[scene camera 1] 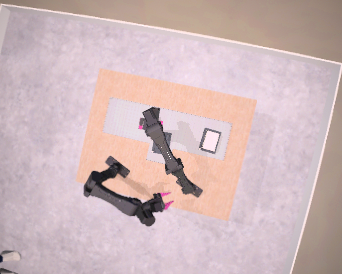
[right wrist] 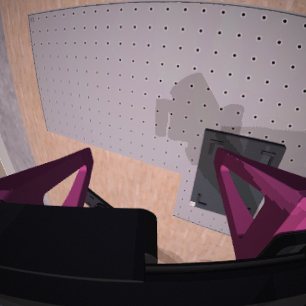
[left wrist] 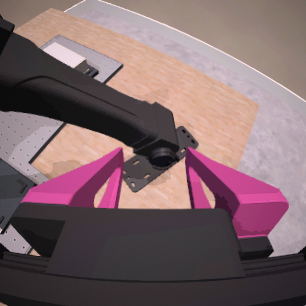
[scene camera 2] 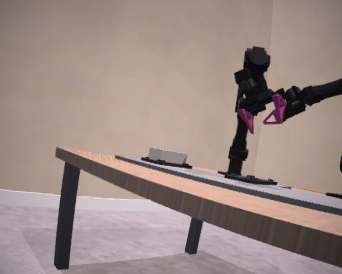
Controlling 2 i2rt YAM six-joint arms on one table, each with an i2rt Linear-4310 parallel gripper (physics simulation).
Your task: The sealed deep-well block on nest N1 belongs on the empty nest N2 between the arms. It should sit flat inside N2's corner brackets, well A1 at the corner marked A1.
Labels:
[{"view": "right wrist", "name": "my right gripper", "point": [153, 154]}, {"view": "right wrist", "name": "dark nest plate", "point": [205, 193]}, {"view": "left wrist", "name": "my left gripper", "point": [154, 153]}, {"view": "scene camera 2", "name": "my right gripper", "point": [266, 128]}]

